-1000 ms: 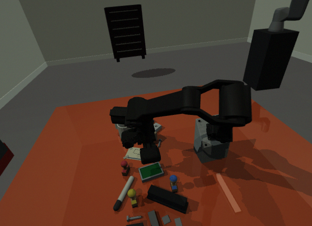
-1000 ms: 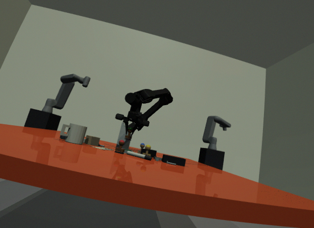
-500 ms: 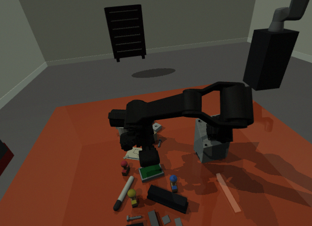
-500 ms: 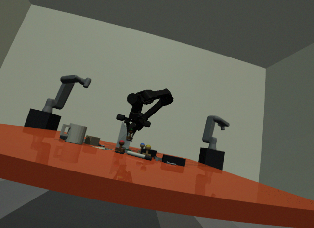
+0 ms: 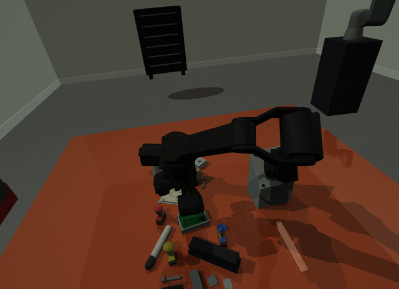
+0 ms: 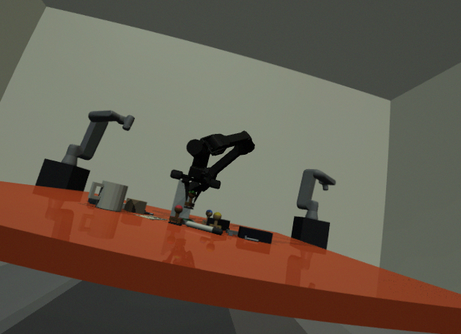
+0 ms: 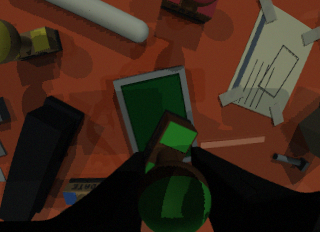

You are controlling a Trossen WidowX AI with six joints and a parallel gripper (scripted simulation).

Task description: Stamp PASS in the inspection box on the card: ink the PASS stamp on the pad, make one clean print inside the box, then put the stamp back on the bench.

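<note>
My gripper tip is 8 cm above the green ink pad. The rest, counted from my gripper tip: green-knobbed stamp: right at my gripper tip; blue-knobbed stamp: 8 cm behind, 8 cm to the left, 6 cm below; red-knobbed stamp: 10 cm ahead, 2 cm to the right, 6 cm below.
</note>
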